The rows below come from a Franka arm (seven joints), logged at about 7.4 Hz.
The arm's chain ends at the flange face. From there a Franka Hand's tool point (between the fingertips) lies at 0.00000 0.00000 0.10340 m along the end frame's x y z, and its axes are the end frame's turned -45 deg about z.
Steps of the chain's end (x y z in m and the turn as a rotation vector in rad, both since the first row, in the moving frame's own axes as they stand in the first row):
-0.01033, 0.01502, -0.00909, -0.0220, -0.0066, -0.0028
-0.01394, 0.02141, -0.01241, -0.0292, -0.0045, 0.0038
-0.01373, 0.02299, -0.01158, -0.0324, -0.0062, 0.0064
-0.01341, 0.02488, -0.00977, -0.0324, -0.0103, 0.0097
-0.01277, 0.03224, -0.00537, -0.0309, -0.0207, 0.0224
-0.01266, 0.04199, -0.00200, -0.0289, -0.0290, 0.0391
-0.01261, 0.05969, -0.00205, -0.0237, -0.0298, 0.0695
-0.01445, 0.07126, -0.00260, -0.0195, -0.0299, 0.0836
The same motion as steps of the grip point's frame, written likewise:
-0.02001, 0.00445, -0.00912, -0.0109, -0.0202, -0.0028
-0.02746, 0.00708, -0.01246, -0.0175, -0.0238, 0.0038
-0.02879, 0.00845, -0.01164, -0.0185, -0.0273, 0.0064
-0.03020, 0.00971, -0.00983, -0.0156, -0.0302, 0.0097
-0.03561, 0.01447, -0.00544, -0.0072, -0.0365, 0.0224
-0.04287, 0.02065, -0.00209, 0.0001, -0.0409, 0.0391
-0.05502, 0.03271, -0.00212, 0.0043, -0.0378, 0.0695
-0.06418, 0.03926, -0.00267, 0.0074, -0.0349, 0.0836

